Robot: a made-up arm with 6 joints.
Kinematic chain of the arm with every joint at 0, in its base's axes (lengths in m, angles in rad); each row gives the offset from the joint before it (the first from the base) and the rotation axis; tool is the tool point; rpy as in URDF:
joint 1: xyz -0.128 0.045 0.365 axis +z
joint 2: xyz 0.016 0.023 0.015 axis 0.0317 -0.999 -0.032
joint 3: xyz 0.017 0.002 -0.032 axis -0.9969 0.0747 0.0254
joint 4: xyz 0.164 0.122 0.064 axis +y
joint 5: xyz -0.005 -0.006 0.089 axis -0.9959 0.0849 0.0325
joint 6: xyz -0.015 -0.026 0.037 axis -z
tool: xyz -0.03 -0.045 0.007 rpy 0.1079 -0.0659 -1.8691
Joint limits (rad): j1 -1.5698..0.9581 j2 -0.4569..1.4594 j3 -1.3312..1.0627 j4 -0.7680..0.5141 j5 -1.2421..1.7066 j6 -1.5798..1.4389
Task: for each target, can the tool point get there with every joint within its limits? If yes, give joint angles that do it. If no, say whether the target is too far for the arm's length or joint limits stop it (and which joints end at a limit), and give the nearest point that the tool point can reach.
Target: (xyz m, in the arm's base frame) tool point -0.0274 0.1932 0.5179
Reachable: yes | joints 0.1351 0.5512 0.5936 0.3454 -0.7876 0.0118
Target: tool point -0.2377 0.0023 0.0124
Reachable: no: joint limits stop it (at a limit: joint 1, joint 2, joint 3, joint 4, joint 5, joint 6) | nearest point -0.2671 0.1550 0.2272 | short by 0.265 m
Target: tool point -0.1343 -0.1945 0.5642
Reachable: yes | joints -0.9686 -0.0618 -1.1505 -0.0826 1.2459 -1.2377
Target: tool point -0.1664 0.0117 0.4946
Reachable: yes | joints -0.6765 1.1109 -0.8873 -0.3439 -0.7140 0.0722
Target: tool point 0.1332 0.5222 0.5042
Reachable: no: too far | nearest point 0.0633 0.3946 0.4695 | short by 0.150 m
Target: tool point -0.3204 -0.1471 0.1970
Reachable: no: joint limits stop it (at a limit: joint 1, joint 2, joint 3, joint 4) | nearest point -0.2676 -0.1772 0.3308 | short by 0.147 m
